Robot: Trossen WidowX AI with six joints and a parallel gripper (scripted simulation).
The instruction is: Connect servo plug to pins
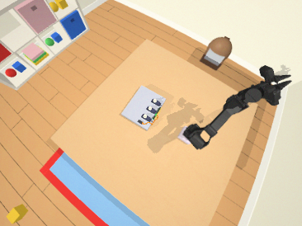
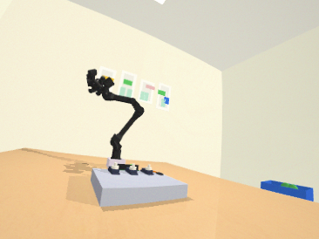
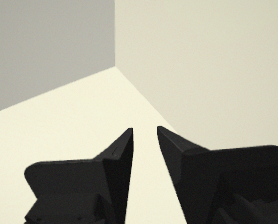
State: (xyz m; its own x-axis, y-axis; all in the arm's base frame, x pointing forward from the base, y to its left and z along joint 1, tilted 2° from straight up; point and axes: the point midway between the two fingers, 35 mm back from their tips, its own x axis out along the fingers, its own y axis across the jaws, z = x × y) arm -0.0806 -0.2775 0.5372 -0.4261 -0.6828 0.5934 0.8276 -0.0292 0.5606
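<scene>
Now: the green band 53 cm below my gripper tip, 38 cm to the left of it and 38 cm ahead of it. The rest, counted from my gripper tip: grey printed holder (58 cm below, 54 cm ahead, 40 cm to the left).
</scene>
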